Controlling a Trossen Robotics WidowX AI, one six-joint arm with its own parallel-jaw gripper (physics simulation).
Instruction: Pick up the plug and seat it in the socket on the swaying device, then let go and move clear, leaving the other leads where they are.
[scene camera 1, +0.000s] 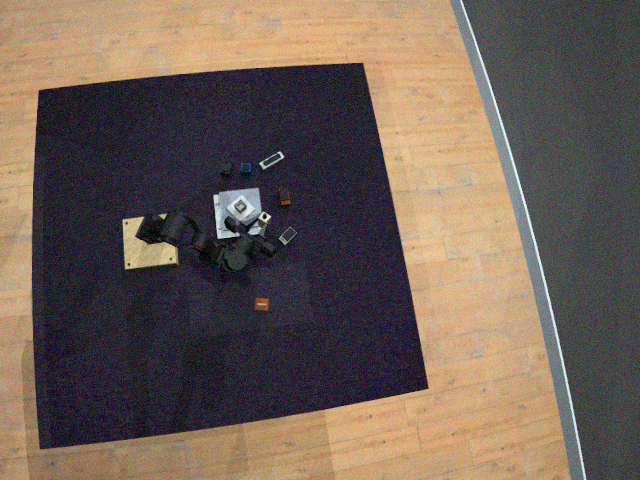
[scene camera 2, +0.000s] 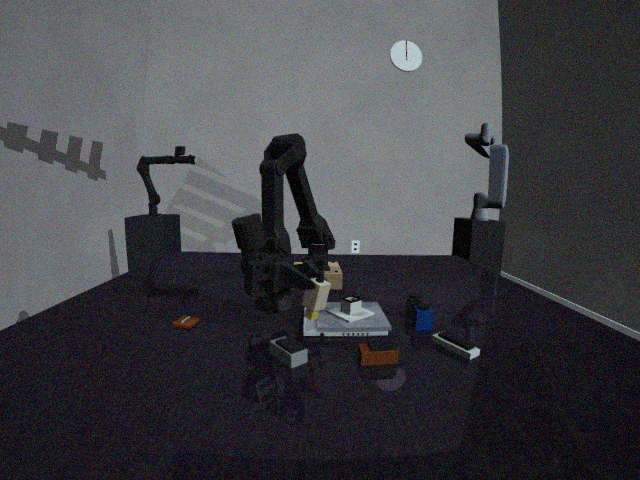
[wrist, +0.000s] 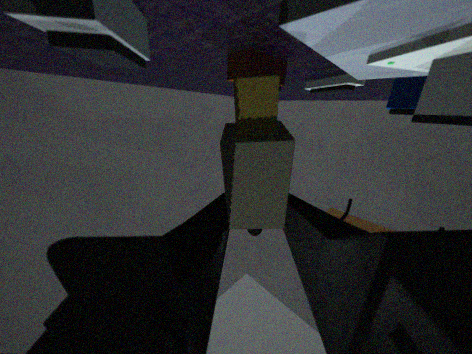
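The plug (scene camera 1: 264, 217) (scene camera 2: 318, 296) (wrist: 260, 180) has a cream body and a yellow tip (scene camera 2: 311, 313) (wrist: 257, 100). My gripper (scene camera 2: 318, 282) (wrist: 254, 198) is shut on its body. The plug is tilted, with the tip pointing down, over the device's near-left corner in scene camera 2; contact cannot be told. The device is a grey slab (scene camera 1: 248, 194) (scene camera 2: 377, 323) on a white base (scene camera 2: 338, 333). A tilted white plate (scene camera 2: 368, 313) on it carries the socket (scene camera 1: 240, 206) (scene camera 2: 351, 305), a small white box with a dark opening, apart from the plug. The arm covers part of the device in scene camera 1.
Around the device lie a grey-white block (scene camera 1: 287, 235) (scene camera 2: 289, 352), an orange block (scene camera 1: 284, 196) (scene camera 2: 378, 354), a white bar (scene camera 1: 271, 160) (scene camera 2: 455, 345), a blue block (scene camera 1: 246, 168) (scene camera 2: 423, 319) and a black block (scene camera 1: 225, 170). A flat orange piece (scene camera 1: 261, 303) (scene camera 2: 186, 322) lies farther off.
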